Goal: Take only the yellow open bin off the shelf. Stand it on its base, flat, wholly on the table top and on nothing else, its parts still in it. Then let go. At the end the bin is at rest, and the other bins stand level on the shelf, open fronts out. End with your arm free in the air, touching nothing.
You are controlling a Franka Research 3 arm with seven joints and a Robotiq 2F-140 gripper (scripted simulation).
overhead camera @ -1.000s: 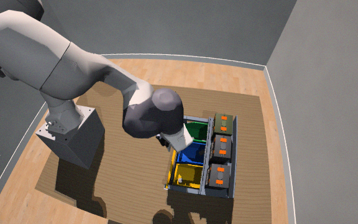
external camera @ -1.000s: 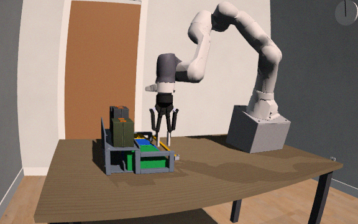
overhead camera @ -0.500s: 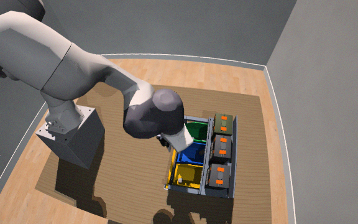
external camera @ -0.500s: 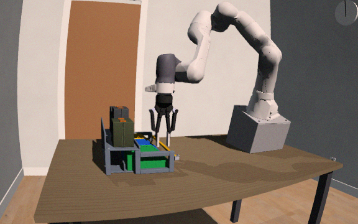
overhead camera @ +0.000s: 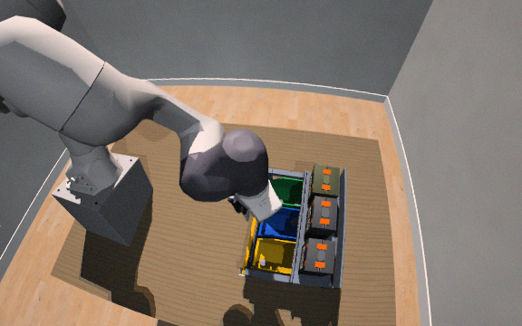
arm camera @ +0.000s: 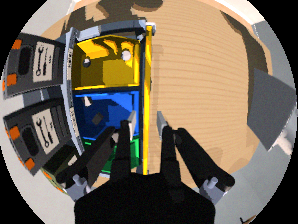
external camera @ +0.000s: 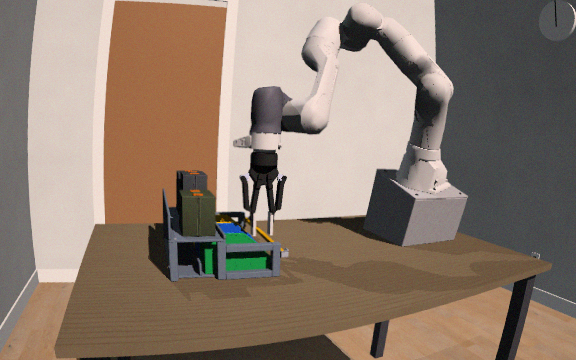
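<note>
Right now the yellow rail is 3 cm below my hand. From my hand the other things lie so: yellow open bin: 13 cm to the right, 8 cm ahead, 5 cm below; blue bin: 10 cm ahead, 5 cm below, 2 cm to the right; green bin: 13 cm ahead, 8 cm to the left, 5 cm below.
</note>
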